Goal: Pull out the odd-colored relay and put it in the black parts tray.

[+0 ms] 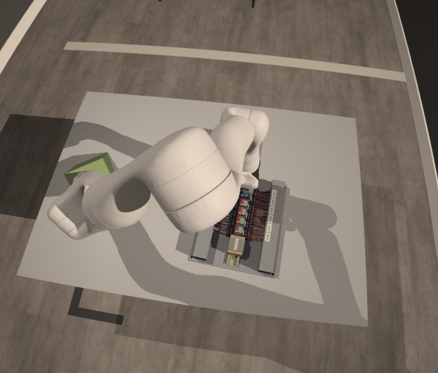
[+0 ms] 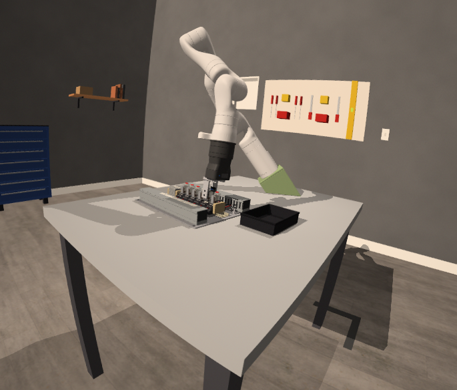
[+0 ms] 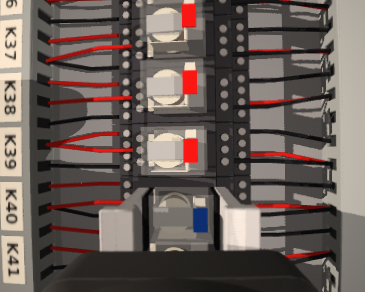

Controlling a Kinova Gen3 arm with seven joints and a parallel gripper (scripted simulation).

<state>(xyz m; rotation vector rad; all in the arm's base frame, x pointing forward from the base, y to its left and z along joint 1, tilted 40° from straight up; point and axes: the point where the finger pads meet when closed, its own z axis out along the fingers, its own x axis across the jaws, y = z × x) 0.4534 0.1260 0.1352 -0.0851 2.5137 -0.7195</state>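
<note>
Now: hand 1 cm above the relay. The rest, counted from my hand: black parts tray (20 cm to the left, 5 cm below, 5 cm behind); then relay panel (7 cm to the right, 4 cm below).
</note>
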